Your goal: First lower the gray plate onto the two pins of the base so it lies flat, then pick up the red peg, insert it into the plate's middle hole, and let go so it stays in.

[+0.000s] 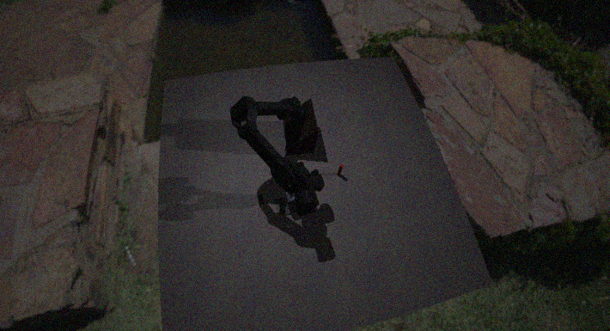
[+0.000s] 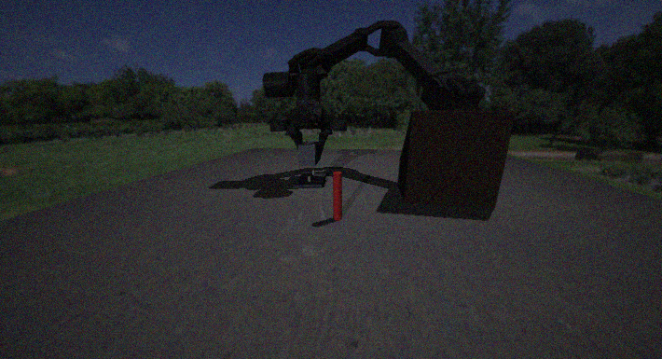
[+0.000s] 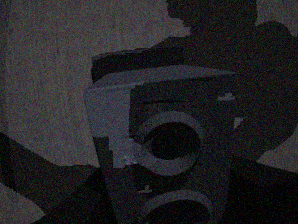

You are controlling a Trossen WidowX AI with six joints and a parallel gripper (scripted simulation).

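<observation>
My gripper tip is now 5 cm above the base. Also, from my gripper tip: gray plate 3 cm above; red peg 8 cm behind, 20 cm to the left, 2 cm below.
</observation>
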